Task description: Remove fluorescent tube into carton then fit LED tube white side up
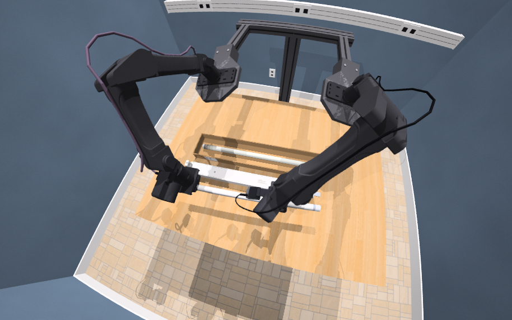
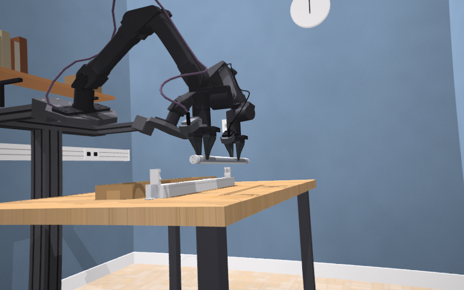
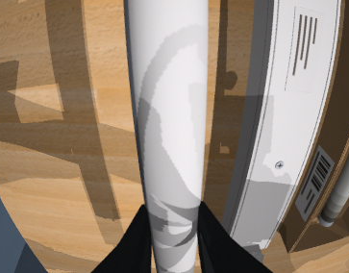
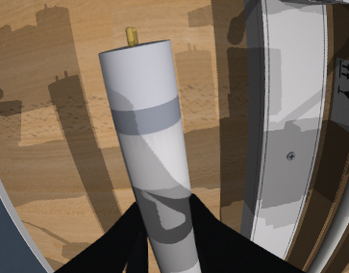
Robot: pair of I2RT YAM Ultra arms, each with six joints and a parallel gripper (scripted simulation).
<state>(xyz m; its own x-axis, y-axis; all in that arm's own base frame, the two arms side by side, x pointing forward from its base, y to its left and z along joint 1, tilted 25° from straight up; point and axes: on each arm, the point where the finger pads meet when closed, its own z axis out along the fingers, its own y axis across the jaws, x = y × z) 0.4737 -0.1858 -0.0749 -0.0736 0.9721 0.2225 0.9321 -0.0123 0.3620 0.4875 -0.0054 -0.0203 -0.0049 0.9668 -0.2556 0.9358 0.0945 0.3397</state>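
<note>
My left gripper is now 120 mm to the left of the LED tube, 10 mm short of it and 10 mm above it. From my left hand the other things lie so: light fixture: 140 mm to the right, 90 mm behind, 60 mm below; then brown carton: 230 mm behind, 140 mm to the right, 90 mm below; then old fluorescent tube: 230 mm behind, 140 mm to the right, 100 mm below.
</note>
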